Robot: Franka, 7 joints.
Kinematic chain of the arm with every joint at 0, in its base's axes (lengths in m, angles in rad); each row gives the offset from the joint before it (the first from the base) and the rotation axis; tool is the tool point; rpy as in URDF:
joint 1: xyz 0 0 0.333 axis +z
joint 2: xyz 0 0 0 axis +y
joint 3: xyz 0 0 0.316 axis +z
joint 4: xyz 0.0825 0 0 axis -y
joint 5: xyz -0.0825 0 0.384 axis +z
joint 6: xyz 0 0 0 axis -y
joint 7: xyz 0.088 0 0 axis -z
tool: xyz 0 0 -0.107 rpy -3.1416 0 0
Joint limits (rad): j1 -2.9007..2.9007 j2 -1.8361..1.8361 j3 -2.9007..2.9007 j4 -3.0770..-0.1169 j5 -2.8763..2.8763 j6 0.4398..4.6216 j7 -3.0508..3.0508
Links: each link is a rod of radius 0.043 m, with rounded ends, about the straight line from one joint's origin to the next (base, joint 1, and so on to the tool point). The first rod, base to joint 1, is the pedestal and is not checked.
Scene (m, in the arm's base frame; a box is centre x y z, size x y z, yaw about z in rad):
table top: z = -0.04
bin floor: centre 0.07 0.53 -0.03 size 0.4 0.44 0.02 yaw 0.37
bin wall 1: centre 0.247 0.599 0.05 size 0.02 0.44 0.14 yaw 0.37
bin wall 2: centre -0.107 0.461 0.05 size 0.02 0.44 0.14 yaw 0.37
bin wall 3: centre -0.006 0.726 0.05 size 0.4 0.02 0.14 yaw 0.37
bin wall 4: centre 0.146 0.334 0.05 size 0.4 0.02 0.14 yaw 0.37
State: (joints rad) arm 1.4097 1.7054 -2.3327 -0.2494 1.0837 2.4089 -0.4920
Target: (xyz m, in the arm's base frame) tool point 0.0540 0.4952 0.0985
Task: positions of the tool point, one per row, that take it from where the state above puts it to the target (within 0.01 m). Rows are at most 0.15 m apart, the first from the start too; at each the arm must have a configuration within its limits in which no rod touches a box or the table.
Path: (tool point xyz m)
1: 0.2165 0.8190 0.3668
2: 0.2056 0.7954 0.3738
3: 0.1893 0.7542 0.3317
4: 0.1574 0.6933 0.2559
5: 0.1090 0.6073 0.1702
6: 0.0540 0.4952 0.0985

